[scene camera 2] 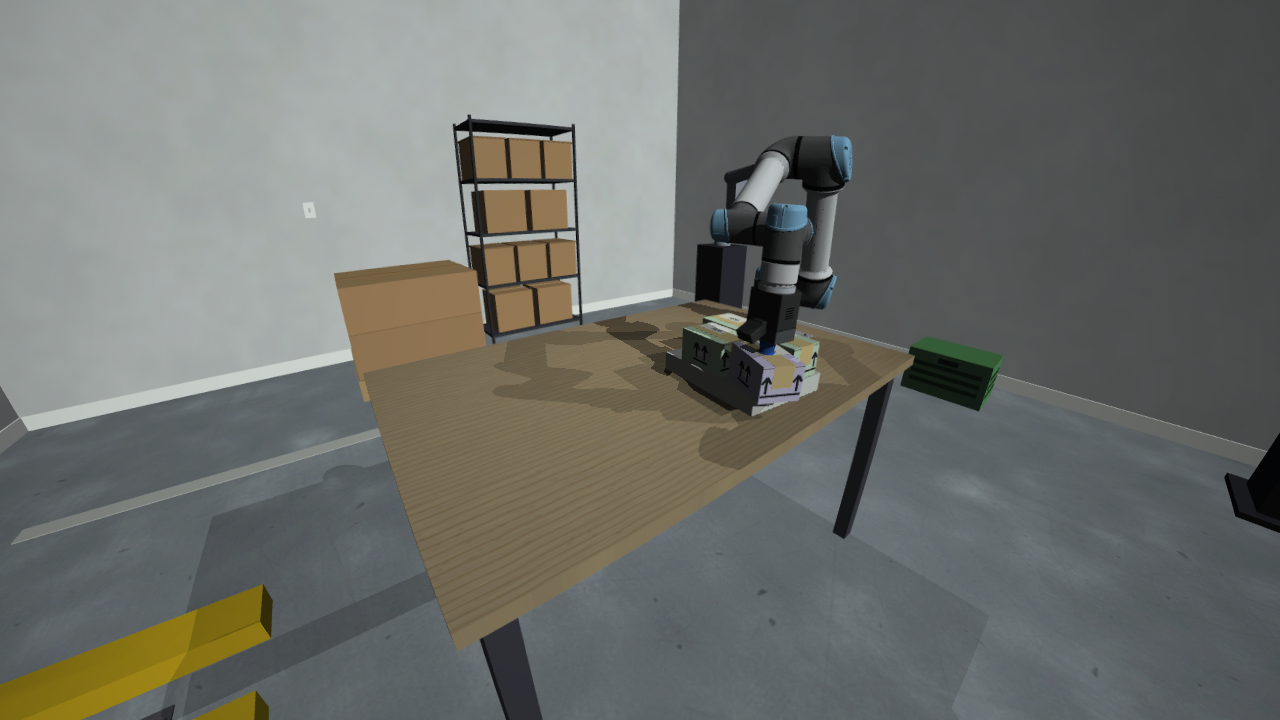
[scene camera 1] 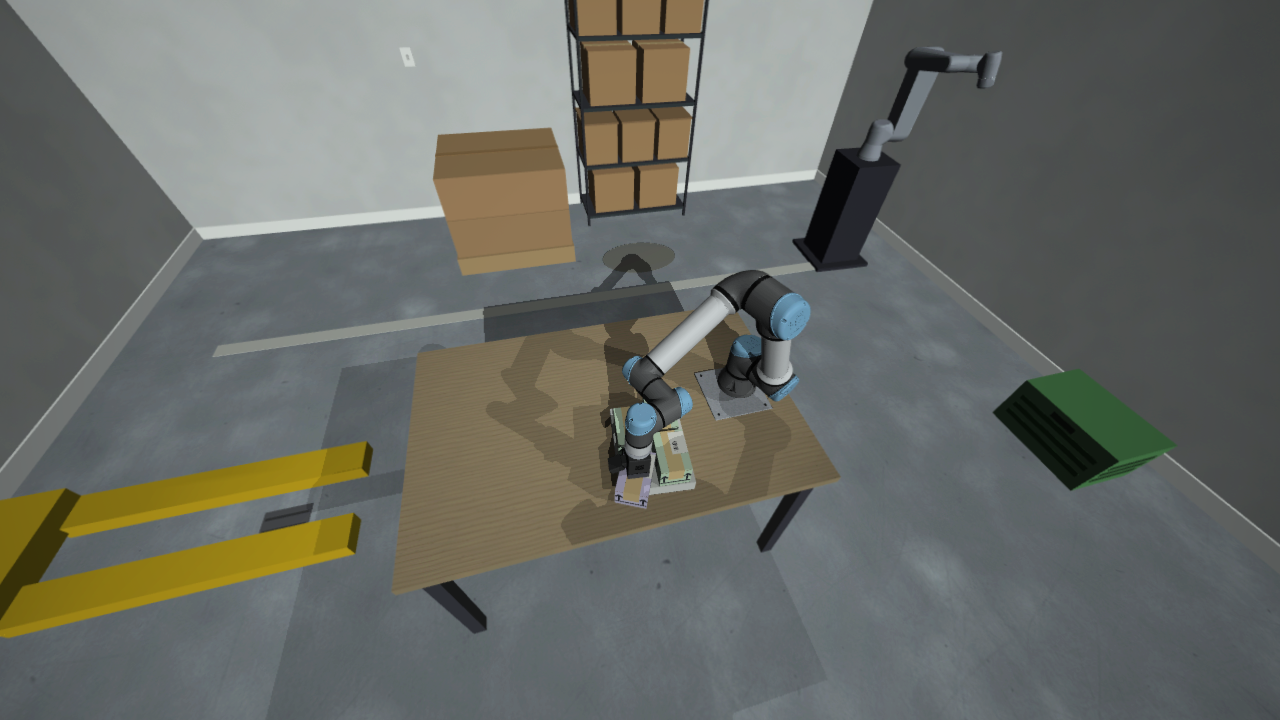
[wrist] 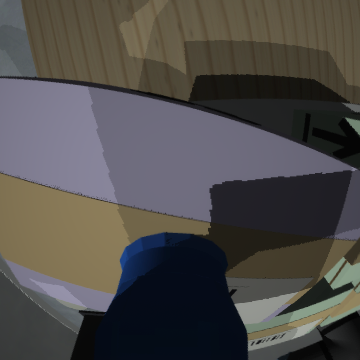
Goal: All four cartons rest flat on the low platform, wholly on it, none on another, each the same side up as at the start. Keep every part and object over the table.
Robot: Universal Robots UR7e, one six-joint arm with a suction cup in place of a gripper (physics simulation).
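Note:
The suction cup (scene camera 2: pixel 768 350) (wrist: pixel 173 246) is on the top of the lilac carton (scene camera 1: pixel 632 494) (scene camera 2: pixel 775 386) (wrist: pixel 150 145) and holds it. The carton is upright at the front left of the low platform (scene camera 1: pixel 674 488) (scene camera 2: pixel 811 385). In scene camera 1 its front end reaches past the platform's front edge; whether its underside touches the platform is hidden. A long green carton (scene camera 1: pixel 674 458) lies on the platform's right side. Another green carton (scene camera 2: pixel 705 351) stands behind the lilac one, and a further pale green one (scene camera 2: pixel 723 318) shows at the back, partly hidden by the arm.
The platform stands near the front edge of the wooden table (scene camera 1: pixel 501 465) (scene camera 2: pixel 537 465). The arm's base plate (scene camera 1: pixel 716 402) is behind the platform to the right. Away from the table are a green crate (scene camera 1: pixel 1083 420) (scene camera 2: pixel 953 367), a big brown box (scene camera 1: pixel 505 205) (scene camera 2: pixel 411 313) and yellow forks (scene camera 1: pixel 223 488).

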